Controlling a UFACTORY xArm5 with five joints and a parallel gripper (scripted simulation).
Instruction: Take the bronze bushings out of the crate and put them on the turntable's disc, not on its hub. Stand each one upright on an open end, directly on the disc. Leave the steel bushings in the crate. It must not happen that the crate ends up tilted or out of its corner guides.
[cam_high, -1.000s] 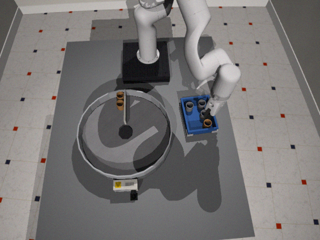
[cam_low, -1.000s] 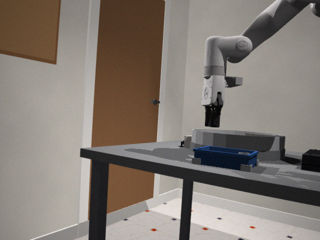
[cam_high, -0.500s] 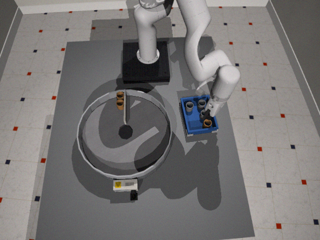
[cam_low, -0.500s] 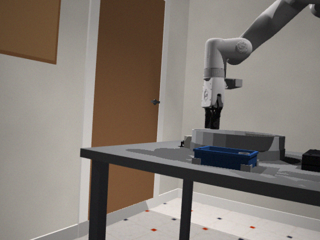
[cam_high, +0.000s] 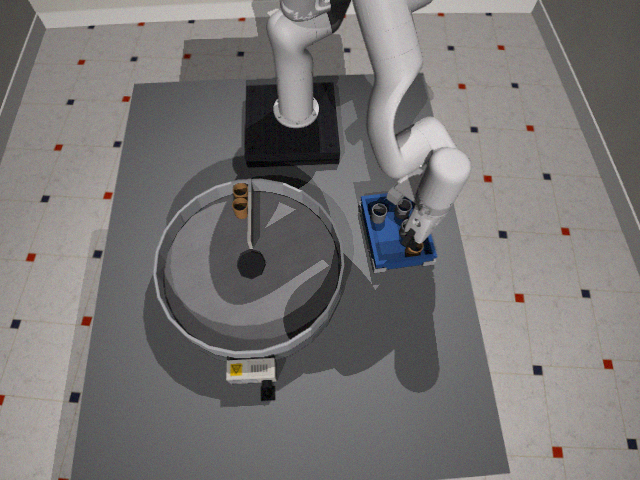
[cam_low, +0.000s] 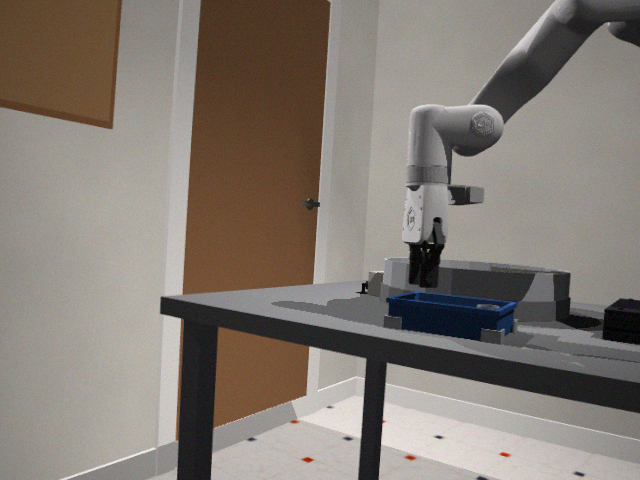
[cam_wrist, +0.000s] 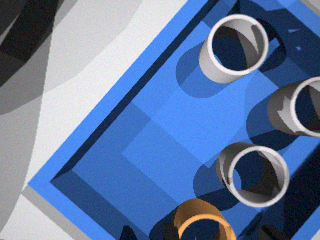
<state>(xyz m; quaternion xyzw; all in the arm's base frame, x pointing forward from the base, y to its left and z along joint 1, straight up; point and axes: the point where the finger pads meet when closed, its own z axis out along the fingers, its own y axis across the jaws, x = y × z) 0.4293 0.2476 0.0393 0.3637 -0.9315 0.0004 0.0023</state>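
Right now my hand is 5 cm past the blue crate, 3 cm to the left of it and 7 cm above it. Also, from my hand: turntable disc (3 cm ahead, 39 cm to the right, 4 cm below).
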